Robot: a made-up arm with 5 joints.
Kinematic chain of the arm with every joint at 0, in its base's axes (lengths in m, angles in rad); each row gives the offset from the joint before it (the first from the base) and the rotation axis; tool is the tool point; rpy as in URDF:
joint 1: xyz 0.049 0 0.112 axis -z
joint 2: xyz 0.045 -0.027 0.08 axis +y
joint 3: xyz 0.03 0 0.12 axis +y
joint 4: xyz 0.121 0 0.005 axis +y
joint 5: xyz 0.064 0.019 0 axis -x
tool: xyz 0 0 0 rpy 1.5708 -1.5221 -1.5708
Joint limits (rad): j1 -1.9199..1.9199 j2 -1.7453..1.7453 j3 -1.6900..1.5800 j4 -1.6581..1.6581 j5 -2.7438..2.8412
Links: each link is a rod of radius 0.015 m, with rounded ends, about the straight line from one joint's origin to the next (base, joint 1, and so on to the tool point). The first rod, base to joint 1, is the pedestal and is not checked.
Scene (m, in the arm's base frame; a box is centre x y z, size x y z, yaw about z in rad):
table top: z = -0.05
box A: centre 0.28 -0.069 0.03 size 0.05 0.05 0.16 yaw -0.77
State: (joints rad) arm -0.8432 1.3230 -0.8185 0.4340 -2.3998
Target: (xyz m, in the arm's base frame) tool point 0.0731 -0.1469 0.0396
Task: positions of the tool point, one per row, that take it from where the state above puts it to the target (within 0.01 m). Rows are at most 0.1 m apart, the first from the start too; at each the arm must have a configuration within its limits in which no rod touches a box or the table.
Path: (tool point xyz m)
1: 0.3203 0.1629 0.0962
2: 0.3554 0.0828 0.1059
3: 0.3669 -0.0041 0.1157
4: 0.3537 -0.0909 0.1257
5: 0.2899 -0.1528 0.0847
6: 0.2110 -0.1816 0.0556
7: 0.1341 -0.1771 0.0404
8: 0.0731 -0.1469 0.0396

